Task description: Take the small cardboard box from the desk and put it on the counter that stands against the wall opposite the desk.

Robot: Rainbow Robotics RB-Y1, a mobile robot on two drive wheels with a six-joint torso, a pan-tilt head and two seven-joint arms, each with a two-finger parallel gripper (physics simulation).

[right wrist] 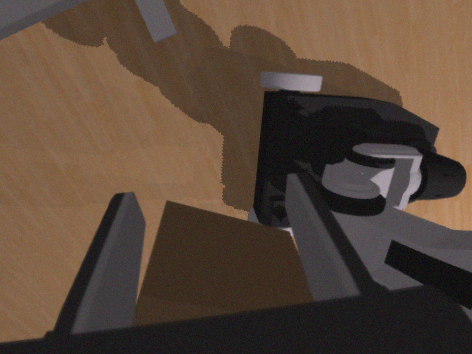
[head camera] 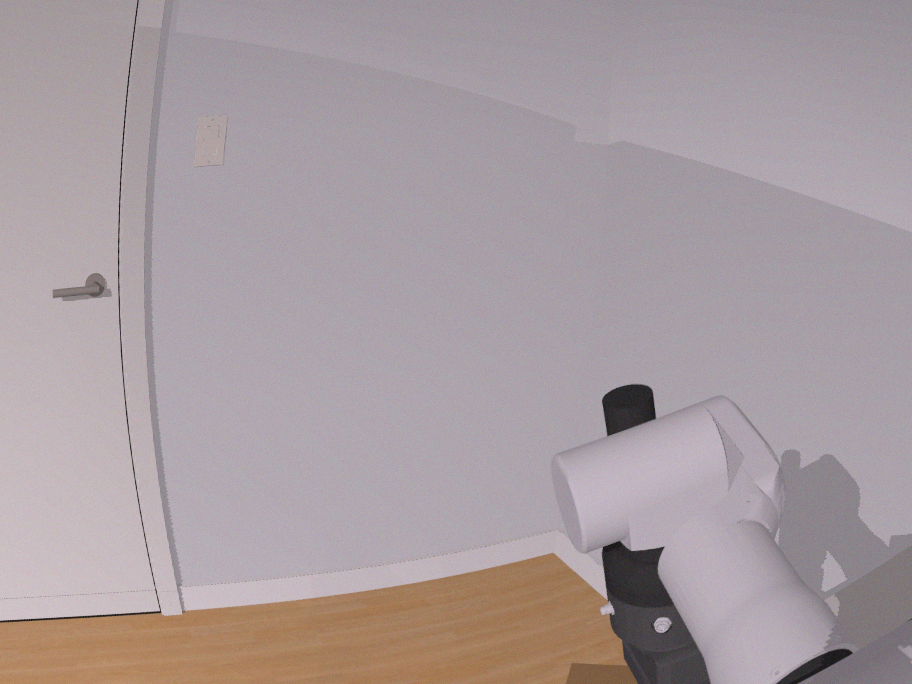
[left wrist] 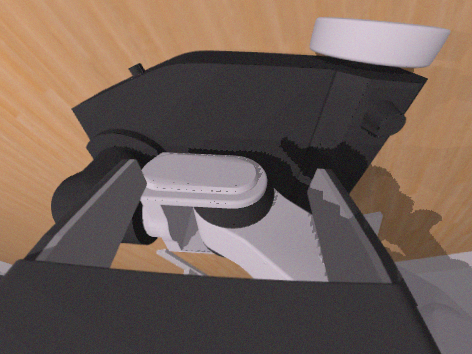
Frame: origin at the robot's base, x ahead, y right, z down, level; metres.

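Seen in the pictures: left gripper, fingertip midpoint: (left wrist: pixel 226 175); right gripper, fingertip midpoint: (right wrist: pixel 213 198).
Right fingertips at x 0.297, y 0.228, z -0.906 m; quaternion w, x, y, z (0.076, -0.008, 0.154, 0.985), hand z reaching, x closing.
A point is followed by its place in that frame.
The small cardboard box (head camera: pixel 598 672) @(x 0.326, y 0.155, z -0.947 m) (right wrist: pixel 220 265) @(x 0.296, y 0.216, z -0.936 m) is brown. It is between the fingers of my right gripper (right wrist: pixel 210 185) @(x 0.297, y 0.228, z -0.906 m), which is shut on it above the wooden floor. In the head view a corner of the box shows at the bottom edge, beside the black hand; the fingertips are out of that view. My left gripper (left wrist: pixel 226 175) @(x -0.227, y -0.216, z -0.412 m) is open and empty, with its fingers wide apart above the robot's dark base. I cannot make out the desk or the counter for certain in these views.
A white door (head camera: pixel 66 441) @(x 1.363, y -0.831, z -0.552 m) with a lever handle stands at the left of the head view, beside a plain wall (head camera: pixel 368 331) @(x 1.724, y -0.115, z -0.752 m). A grey flat surface (head camera: pixel 880 600) @(x 0.660, y 0.739, z -0.720 m) shows at the lower right. A grey edge (right wrist: pixel 30 17) @(x 0.455, y 0.316, z -0.716 m) shows at the right wrist view's top left.
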